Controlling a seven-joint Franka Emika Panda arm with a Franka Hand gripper.
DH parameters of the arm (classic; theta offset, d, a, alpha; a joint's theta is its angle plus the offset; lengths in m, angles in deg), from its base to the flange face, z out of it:
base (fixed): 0 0 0 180
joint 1: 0 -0.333 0 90
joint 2: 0 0 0 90
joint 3: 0 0.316 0.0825 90
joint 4: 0 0 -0.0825 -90
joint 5: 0 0.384 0 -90
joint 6: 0 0 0.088 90
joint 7: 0 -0.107 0 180
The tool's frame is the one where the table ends.
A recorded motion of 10 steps. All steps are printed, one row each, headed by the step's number.
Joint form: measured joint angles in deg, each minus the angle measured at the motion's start. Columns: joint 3, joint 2, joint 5, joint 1, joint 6, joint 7, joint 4.
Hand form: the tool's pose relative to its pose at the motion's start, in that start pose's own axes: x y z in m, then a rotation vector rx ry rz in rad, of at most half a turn. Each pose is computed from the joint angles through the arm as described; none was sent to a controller.
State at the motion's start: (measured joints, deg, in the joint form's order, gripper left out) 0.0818 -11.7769 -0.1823 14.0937 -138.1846 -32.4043 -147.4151
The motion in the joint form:
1: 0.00 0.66 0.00 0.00 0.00 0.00 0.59
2: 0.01 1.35 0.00 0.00 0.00 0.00 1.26
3: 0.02 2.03 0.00 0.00 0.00 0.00 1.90
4: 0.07 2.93 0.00 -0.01 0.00 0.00 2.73
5: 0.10 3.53 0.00 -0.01 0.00 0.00 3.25
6: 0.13 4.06 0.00 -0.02 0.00 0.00 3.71
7: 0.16 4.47 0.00 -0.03 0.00 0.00 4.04
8: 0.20 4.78 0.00 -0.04 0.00 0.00 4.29
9: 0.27 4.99 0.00 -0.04 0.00 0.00 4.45
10: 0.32 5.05 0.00 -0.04 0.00 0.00 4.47
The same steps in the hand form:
1: 0.0028 -0.0018 0.0009 -0.0006 -0.0010 0.0000
2: 0.0060 -0.0039 0.0015 -0.0008 -0.0013 -0.0002
3: 0.0090 -0.0059 0.0022 -0.0012 -0.0019 -0.0004
4: 0.0127 -0.0088 0.0034 -0.0019 -0.0029 -0.0014
5: 0.0150 -0.0105 0.0045 -0.0027 -0.0041 -0.0019
6: 0.0170 -0.0122 0.0055 -0.0033 -0.0051 -0.0026
7: 0.0184 -0.0134 0.0064 -0.0041 -0.0063 -0.0033
8: 0.0193 -0.0145 0.0071 -0.0047 -0.0071 -0.0042
9: 0.0198 -0.0154 0.0077 -0.0052 -0.0078 -0.0054
10: 0.0196 -0.0158 0.0080 -0.0056 -0.0084 -0.0063

